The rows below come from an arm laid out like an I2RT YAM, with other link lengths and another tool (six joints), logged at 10 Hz.
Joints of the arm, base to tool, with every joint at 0 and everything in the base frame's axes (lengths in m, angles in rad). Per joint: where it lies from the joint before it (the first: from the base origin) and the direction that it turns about. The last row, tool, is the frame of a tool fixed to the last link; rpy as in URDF.
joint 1: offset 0 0 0.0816 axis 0 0 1
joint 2: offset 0.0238 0.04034 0.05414 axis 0 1 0
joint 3: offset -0.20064 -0.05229 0 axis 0 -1 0
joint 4: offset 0.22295 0.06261 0.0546 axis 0 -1 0
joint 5: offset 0.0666 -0.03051 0.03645 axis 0 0 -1
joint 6: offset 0.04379 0 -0.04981 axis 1 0 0
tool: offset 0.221 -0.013 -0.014 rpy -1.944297 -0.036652 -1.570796
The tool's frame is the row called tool.
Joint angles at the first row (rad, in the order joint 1, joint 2, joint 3, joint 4, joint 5, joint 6):
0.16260 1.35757 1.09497 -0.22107 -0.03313 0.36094
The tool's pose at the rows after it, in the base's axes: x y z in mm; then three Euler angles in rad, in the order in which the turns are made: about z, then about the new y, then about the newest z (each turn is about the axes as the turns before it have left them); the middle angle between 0 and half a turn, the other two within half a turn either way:
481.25, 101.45, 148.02, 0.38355, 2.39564, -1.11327
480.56, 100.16, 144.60, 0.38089, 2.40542, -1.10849
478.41, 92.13, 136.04, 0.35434, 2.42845, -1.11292
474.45, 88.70, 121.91, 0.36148, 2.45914, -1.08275
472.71, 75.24, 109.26, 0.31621, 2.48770, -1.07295
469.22, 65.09, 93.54, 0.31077, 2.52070, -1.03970
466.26, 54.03, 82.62, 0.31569, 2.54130, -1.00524
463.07, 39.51, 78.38, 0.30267, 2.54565, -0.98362
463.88, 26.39, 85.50, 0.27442, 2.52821, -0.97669
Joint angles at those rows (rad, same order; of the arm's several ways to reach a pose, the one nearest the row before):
0.16351 1.36185 1.10718 -0.22547 -0.03311 0.36416
0.16387 1.36686 1.10881 -0.23221 -0.02780 0.36812
0.15897 1.37040 1.10071 -0.24247 -0.00808 0.37028
0.15453 1.38236 1.08932 -0.25295 -0.00461 0.38720
0.14783 1.39736 1.08047 -0.25867 0.03423 0.41235
0.12879 1.41513 1.06834 -0.26540 0.03742 0.43109
0.09707 1.42200 1.05383 -0.26835 0.02168 0.43856
0.05987 1.40720 1.03053 -0.26695 0.01013 0.44350
0.03068 1.38621 1.02693 -0.26845 0.00920 0.45278

